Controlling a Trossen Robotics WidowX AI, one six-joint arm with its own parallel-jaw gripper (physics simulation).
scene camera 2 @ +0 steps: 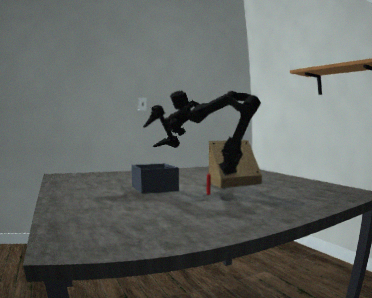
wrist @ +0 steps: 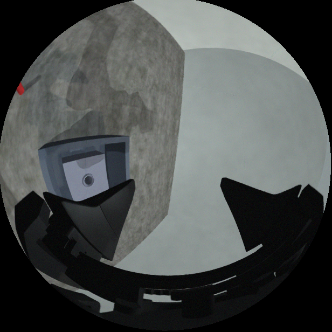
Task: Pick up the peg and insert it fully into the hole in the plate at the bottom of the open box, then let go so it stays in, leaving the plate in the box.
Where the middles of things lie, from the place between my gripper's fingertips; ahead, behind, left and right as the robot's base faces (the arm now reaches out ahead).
Scene:
The blue-grey box (scene camera 2: 146, 178) lies 17 cm below my hand, 5 cm to the right of it and 4 cm behind it. From my hand the other things lie so: light grey plate (wrist: 85, 173): 19 cm below, 5 cm to the right, 4 cm behind.

